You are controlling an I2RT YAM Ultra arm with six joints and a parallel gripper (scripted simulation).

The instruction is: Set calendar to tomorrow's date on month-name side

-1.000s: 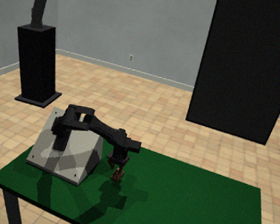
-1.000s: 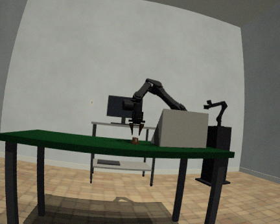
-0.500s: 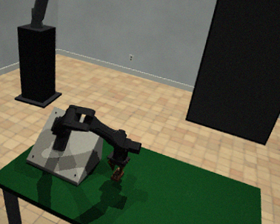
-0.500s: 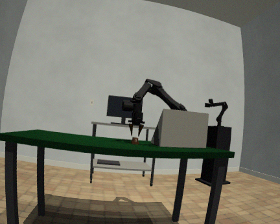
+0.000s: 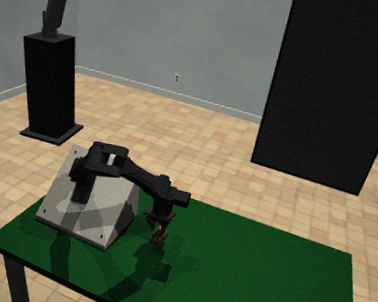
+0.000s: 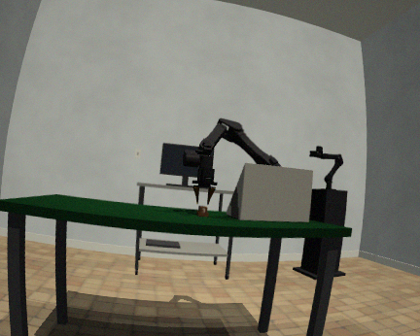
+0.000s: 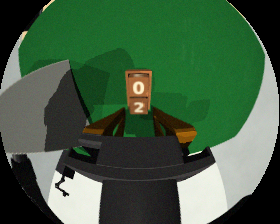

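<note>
The wooden calendar tray lies 20 mm to the left of my hand and 50 mm below it.
</note>
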